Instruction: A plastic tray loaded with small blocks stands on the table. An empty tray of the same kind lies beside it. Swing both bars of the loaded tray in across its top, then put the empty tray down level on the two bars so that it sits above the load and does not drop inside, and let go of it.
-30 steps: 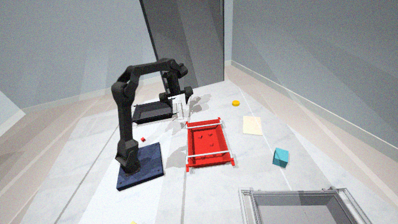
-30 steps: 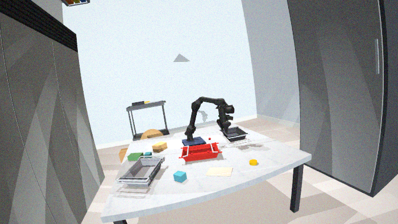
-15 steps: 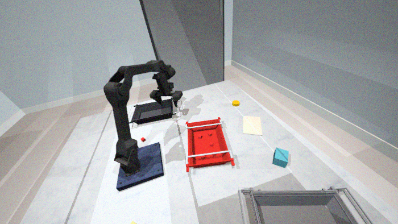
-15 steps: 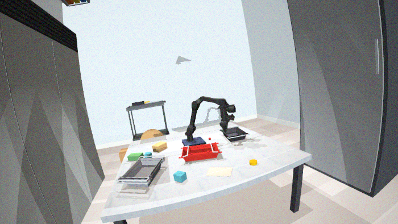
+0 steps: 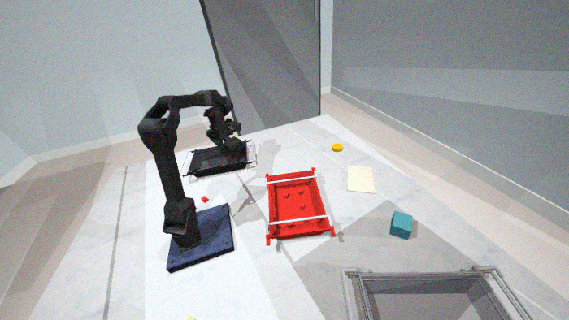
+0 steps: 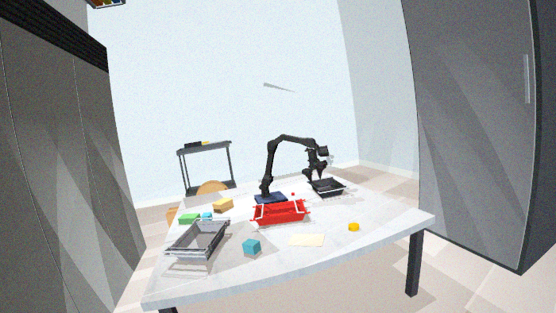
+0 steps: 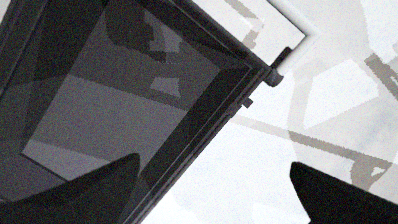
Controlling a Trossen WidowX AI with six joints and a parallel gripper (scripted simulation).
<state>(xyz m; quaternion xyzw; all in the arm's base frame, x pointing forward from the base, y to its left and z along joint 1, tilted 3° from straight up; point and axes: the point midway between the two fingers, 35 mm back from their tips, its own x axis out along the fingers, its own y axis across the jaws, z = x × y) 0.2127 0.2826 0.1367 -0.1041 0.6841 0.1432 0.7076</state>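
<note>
Now: gripper tip 100 mm to the right of the black tray, 70 mm above it and 40 mm past it. Round my gripper tip: yellow disc (500 mm ahead, 100 mm to the right, 100 mm below); then cream sheet (450 mm ahead, 320 mm to the right, 110 mm below).
</note>
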